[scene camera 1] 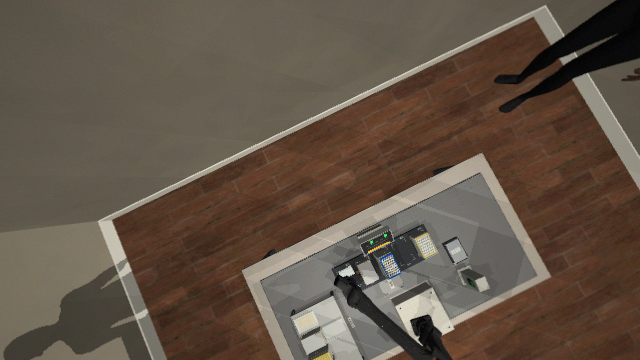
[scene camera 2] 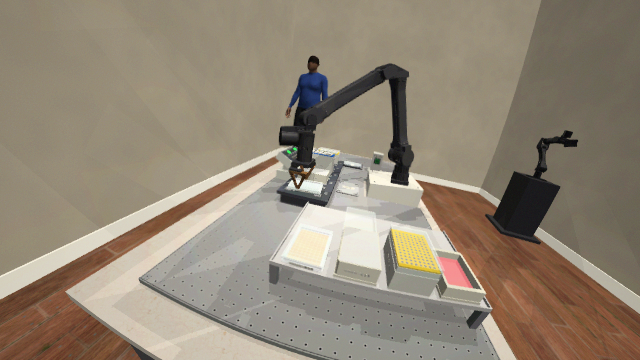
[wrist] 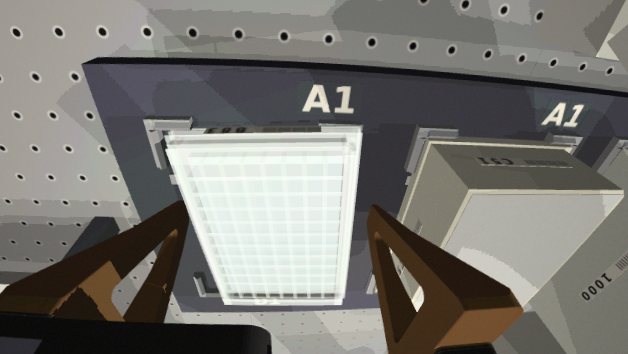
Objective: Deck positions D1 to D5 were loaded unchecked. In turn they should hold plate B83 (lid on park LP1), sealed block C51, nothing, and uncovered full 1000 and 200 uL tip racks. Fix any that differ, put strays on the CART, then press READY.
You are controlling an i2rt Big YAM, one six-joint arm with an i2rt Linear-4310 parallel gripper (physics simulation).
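Frame: origin at the arm's base, x ahead, y left, z up, level; metres.
Seen in the pictures: gripper, between the fingertips: [scene camera 1: 348,275] [scene camera 2: 301,184] [wrist: 279,212]; arm's base, origin of its link: [scene camera 1: 421,324] [scene camera 2: 399,181].
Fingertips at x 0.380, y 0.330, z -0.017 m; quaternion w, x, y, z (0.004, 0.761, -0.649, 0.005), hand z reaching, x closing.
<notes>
Offsets run from my fingertips to a thing's top centre. "spot": to the spot under its first point. Level surfaces: height alone.
Plate B83 @[dx -0.020, dy -0.001, dz +0.009 m] [scene camera 1: 346,271] [scene camera 2: 307,188] [wrist: 270,225] sits at D1 on the dark deck @[dz -0.011 m] [wrist: 240,95], with a clear lid on top. My gripper [scene camera 2: 299,184] [wrist: 279,212] is open and empty, pointing down, one brown finger on each side of the plate in the wrist view. Block C51 @[dx -0.004, dy -0.115, dz +0.031 m] [scene camera 1: 368,273] [wrist: 505,162], pale-topped, sits at D2. A blue-topped rack @[dx +0.018, dy -0.237, dz +0.092 m] [scene camera 1: 390,265] [scene camera 2: 324,154] marked 1000 @[spot: dx -0.003, dy -0.196, dz +0.035 m] [wrist: 595,290] stands at the third position. The fourth shows no labware. A yellow-edged tip rack @[dx +0.058, dy -0.482, dz +0.059 m] [scene camera 1: 425,245] stands at the fifth. Its tips look uncovered.
A raised white stand [scene camera 2: 280,257] holds a cream plate @[dx -0.184, dy +0.324, dz +0.014 m] [scene camera 2: 308,247], a white block @[dx -0.291, dy +0.306, dz +0.040 m] [scene camera 2: 359,252], a clear lid @[dx -0.269, dy +0.173, dz +0.023 m] [scene camera 2: 360,216], a yellow rack @[dx -0.397, dy +0.289, dz +0.068 m] [scene camera 2: 414,250] and a pink-lined bin @[dx -0.504, dy +0.271, dz +0.029 m] [scene camera 2: 457,272]. A panel with green lights @[spot: dx +0.162, dy -0.217, dz +0.059 m] [scene camera 1: 377,241] is behind the deck. A pad @[spot: dx -0.157, dy -0.240, dz -0.054 m] [scene camera 1: 391,285] [scene camera 2: 348,188] is in front.
</notes>
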